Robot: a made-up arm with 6 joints. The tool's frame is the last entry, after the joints. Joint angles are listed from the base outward. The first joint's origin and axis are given. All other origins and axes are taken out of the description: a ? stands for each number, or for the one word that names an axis. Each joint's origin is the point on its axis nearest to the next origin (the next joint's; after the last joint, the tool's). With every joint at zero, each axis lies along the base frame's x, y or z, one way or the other. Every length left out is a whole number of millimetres.
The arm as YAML. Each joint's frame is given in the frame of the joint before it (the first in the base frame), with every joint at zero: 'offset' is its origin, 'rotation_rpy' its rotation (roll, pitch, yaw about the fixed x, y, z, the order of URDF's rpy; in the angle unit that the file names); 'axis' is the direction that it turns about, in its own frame. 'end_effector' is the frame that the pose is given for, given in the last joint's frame.
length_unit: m
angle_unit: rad
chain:
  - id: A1
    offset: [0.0, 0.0, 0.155]
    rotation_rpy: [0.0, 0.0, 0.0]
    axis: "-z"
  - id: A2
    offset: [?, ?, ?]
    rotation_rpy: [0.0, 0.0, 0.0]
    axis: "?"
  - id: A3
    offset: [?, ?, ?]
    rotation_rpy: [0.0, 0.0, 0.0]
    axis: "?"
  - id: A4
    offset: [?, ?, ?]
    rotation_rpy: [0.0, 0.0, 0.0]
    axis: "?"
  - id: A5
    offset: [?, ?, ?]
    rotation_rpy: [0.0, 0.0, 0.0]
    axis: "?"
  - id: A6
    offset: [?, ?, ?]
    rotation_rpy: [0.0, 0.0, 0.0]
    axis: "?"
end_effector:
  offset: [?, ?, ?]
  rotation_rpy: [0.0, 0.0, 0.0]
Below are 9 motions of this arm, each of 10 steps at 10 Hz.
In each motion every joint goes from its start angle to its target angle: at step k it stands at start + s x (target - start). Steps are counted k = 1, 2, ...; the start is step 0. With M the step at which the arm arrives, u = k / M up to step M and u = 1 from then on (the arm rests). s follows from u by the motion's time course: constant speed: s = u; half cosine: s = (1 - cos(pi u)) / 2; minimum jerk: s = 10 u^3 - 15 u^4 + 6 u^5.
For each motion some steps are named. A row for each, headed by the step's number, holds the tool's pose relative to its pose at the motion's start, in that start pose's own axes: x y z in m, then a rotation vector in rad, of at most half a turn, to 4 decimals.
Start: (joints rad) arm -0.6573 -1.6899 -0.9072 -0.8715 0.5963 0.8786
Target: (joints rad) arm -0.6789 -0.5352 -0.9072 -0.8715 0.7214 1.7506
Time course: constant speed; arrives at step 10
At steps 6, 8, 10:
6: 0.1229 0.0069 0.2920 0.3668 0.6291 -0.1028
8: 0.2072 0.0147 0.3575 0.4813 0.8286 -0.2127
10: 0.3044 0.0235 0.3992 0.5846 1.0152 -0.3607

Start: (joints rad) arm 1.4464 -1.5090 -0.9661 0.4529 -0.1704 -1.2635
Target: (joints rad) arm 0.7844 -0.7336 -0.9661 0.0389 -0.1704 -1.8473
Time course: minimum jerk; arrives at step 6
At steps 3, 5, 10:
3: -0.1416 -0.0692 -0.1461 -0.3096 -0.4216 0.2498
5: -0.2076 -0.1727 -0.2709 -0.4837 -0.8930 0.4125
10: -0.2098 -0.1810 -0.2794 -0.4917 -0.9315 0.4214

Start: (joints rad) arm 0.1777 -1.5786 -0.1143 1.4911 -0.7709 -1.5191
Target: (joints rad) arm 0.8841 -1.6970 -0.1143 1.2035 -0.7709 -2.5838
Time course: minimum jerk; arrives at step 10
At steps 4, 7, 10:
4: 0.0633 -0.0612 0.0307 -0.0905 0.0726 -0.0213
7: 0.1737 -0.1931 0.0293 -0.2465 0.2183 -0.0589
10: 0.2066 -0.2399 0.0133 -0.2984 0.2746 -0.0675

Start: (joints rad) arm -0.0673 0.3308 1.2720 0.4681 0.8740 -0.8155
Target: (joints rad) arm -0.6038 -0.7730 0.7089 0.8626 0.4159 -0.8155
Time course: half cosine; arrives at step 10
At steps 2, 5, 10:
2: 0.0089 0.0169 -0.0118 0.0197 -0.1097 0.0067
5: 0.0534 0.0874 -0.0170 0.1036 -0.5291 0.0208
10: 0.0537 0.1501 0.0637 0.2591 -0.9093 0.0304

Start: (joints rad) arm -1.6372 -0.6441 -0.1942 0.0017 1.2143 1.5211
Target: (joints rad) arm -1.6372 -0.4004 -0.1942 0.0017 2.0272 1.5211
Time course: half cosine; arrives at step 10
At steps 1, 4, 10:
1: -0.0022 0.0009 0.0027 -0.0009 0.0049 0.0202
4: -0.0308 0.0084 0.0397 -0.0018 0.0704 0.2846
10: -0.0800 -0.0010 0.1282 0.0606 0.2026 0.8199

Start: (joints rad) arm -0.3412 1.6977 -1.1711 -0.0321 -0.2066 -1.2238
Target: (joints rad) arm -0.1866 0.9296 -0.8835 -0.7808 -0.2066 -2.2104
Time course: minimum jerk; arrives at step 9
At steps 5, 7, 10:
5: -0.0046 0.0322 0.2876 0.1459 0.3324 0.1323
7: 0.0618 -0.0143 0.4245 0.2376 0.4966 0.1889
10: 0.0839 -0.0308 0.4511 0.2604 0.5355 0.2005

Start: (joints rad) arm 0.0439 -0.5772 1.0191 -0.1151 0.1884 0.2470
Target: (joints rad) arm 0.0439 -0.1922 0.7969 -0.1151 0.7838 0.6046
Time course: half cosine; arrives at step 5
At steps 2, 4, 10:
2: 0.0085 -0.0359 0.0133 0.0223 -0.3033 0.0173
4: 0.0015 -0.0979 0.0271 -0.0012 -0.7511 0.1777
10: -0.0013 -0.1093 0.0283 -0.0129 -0.8187 0.2210

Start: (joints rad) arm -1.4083 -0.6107 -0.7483 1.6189 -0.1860 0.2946
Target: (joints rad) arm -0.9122 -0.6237 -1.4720 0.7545 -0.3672 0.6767
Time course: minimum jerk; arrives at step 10
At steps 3, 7, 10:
3: 0.0322 0.0346 -0.0020 0.1875 0.0234 -0.1594
7: 0.2299 0.0807 -0.0082 0.8955 -0.2764 -0.6929
10: 0.2803 0.0651 -0.0078 1.0326 -0.4334 -0.7598

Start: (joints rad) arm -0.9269 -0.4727 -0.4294 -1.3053 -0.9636 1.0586
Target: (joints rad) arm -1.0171 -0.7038 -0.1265 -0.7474 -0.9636 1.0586
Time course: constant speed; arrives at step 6
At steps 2, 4, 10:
2: -0.0054 -0.0318 -0.0045 0.0305 -0.1114 -0.1047
4: -0.0191 -0.0643 -0.0156 0.0542 -0.2038 -0.2301
10: -0.0409 -0.0950 -0.0331 0.0677 -0.2749 -0.3726

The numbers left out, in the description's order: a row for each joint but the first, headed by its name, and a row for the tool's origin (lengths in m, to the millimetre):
A2: xyz 0.043 0.145 0.0, axis -x
A3: xyz 0.0 0.058 -0.157, axis +y
A4: xyz -0.111 0.0 -0.079, axis -x
A5: xyz 0.0 -0.046 -0.254, axis -y
A6: xyz 0.052 0.0 0.02, axis +x
tool: xyz 0.0 0.092 0.03

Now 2 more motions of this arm.
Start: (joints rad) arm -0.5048 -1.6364 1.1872 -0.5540 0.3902 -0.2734
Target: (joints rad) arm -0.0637 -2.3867 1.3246 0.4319 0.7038 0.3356
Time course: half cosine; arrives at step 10
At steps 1, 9, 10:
1: -0.0010 -0.0012 0.0026 0.0054 -0.0112 0.0220
9: 0.0466 -0.1006 0.1208 0.1821 -0.4660 1.1324
10: 0.0502 -0.1031 0.1249 0.1836 -0.4759 1.1671

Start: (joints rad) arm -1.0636 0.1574 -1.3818 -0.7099 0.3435 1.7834
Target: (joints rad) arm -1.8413 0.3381 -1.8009 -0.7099 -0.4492 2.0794
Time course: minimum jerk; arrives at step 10
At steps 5, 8, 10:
5: 0.0832 -0.0670 -0.0968 0.5570 0.1419 -0.3061
8: 0.1552 -0.0874 -0.2339 0.9781 0.3469 -0.5441
10: 0.1643 -0.0853 -0.2541 1.0268 0.3790 -0.5725

